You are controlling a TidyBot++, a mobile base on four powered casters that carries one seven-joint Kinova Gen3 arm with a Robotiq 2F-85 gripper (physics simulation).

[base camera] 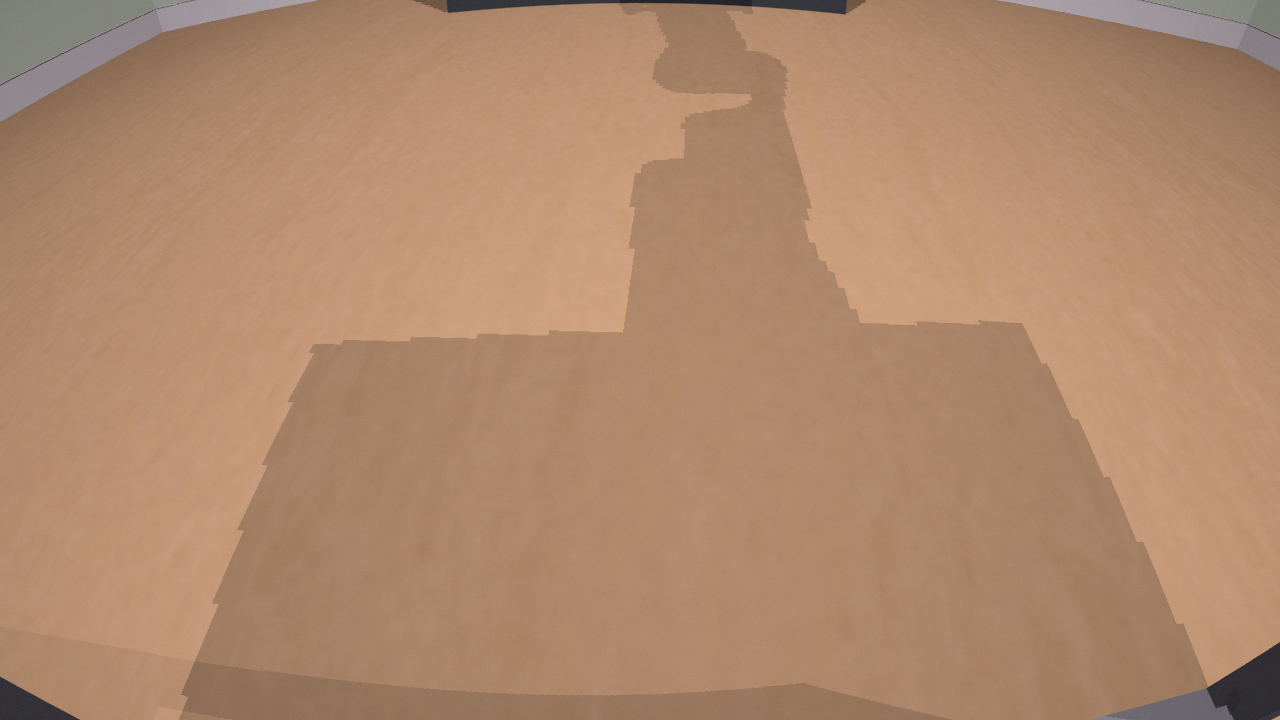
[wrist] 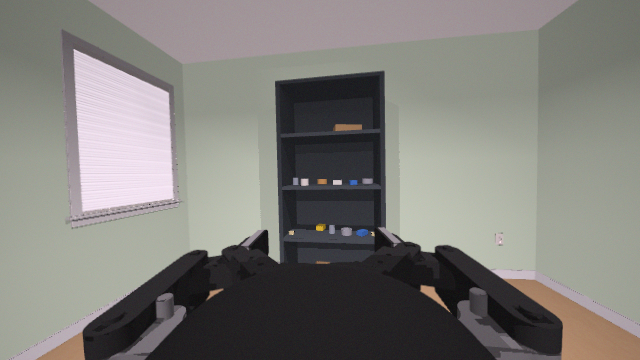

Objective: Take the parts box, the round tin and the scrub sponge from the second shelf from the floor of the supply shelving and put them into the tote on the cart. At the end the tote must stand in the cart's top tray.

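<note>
The dark supply shelving (wrist: 382, 160) (base camera: 646, 8) stands against the far wall. On its lower visible shelf (wrist: 310, 239) in the wrist view are a yellow block (wrist: 320, 227), perhaps the scrub sponge, a grey round tin (wrist: 346, 231) and a blue box (wrist: 362, 232), perhaps the parts box. A slim grey cylinder (wrist: 332, 229) stands between the yellow block and the tin. My gripper (wrist: 321, 240) is open and empty, well short of the shelving, and its body hides the shelving's bottom. The cart and tote do not show in either view.
The shelf above (wrist: 330, 187) holds several small items, including a blue one (wrist: 353, 182) and a grey round one (wrist: 367, 181). A brown box (wrist: 348, 127) is on the top shelf. A window (wrist: 125, 130) is in the left wall. The robot's shadow crosses the floor (base camera: 402, 223).
</note>
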